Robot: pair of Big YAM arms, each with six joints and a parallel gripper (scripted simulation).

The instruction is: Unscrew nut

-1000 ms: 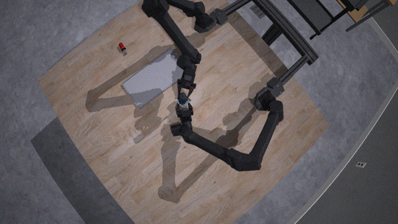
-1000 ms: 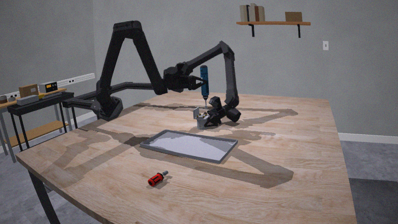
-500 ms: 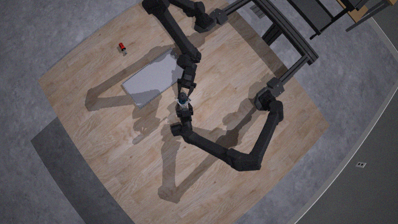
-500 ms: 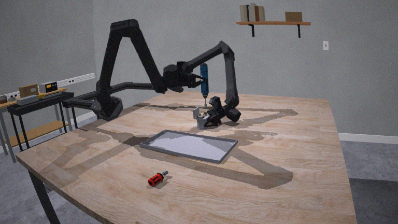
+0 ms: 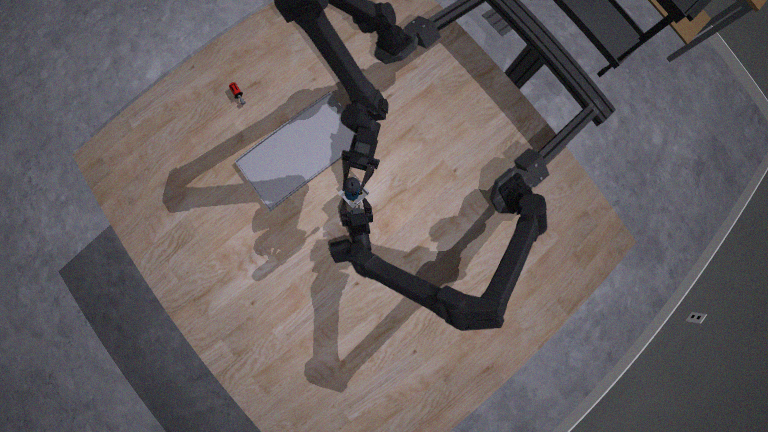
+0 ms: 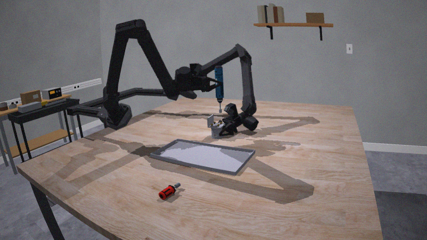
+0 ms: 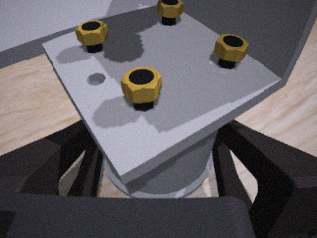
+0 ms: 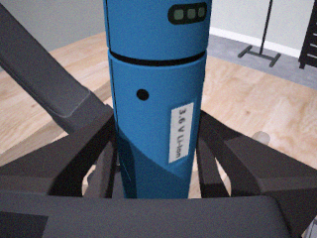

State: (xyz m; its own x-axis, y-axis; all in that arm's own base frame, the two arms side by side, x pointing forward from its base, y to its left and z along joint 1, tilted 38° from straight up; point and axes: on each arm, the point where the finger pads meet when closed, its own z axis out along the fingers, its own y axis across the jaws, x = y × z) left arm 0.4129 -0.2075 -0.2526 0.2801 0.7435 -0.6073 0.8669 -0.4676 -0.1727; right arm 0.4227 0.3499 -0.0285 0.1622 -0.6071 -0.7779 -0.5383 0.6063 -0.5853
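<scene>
Right now the joint module is 1 cm above my left hand. Also, from my left hand: driver tip 2 cm ahead, 1 cm to the left, 13 cm above; then grey bracket plate 5 cm above; then nut 1 cm ahead, 2 cm to the left, 5 cm above.
</scene>
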